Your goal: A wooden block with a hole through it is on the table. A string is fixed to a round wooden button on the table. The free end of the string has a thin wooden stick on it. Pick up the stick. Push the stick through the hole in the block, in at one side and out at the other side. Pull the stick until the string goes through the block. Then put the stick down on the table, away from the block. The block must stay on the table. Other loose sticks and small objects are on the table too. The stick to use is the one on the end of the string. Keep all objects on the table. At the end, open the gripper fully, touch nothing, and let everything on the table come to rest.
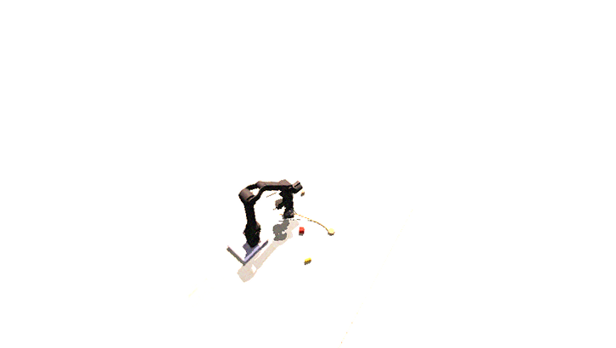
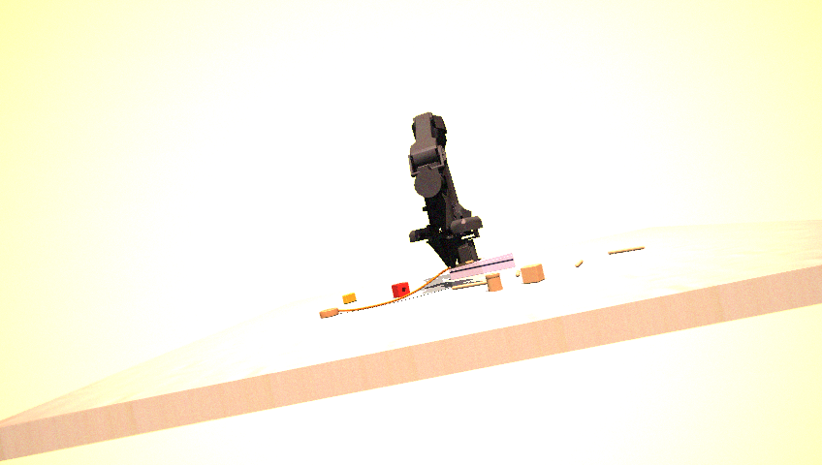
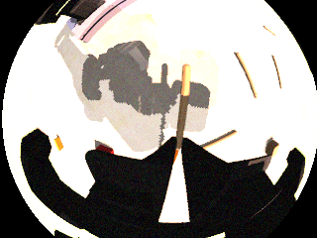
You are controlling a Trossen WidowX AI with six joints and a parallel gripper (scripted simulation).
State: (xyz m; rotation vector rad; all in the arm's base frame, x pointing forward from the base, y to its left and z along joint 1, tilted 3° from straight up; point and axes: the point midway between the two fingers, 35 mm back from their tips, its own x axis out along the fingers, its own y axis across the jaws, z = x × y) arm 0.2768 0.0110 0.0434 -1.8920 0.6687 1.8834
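My gripper tip is 1 cm past the thin wooden stick and 1 cm to the right of it. Also, from my gripper tip: short wooden cylinder (20 cm ahead, 11 cm to the left, 3 cm below); red block (1 cm behind, 13 cm to the right, 3 cm below); tan wooden block (17 cm ahead, 18 cm to the left, 3 cm below).
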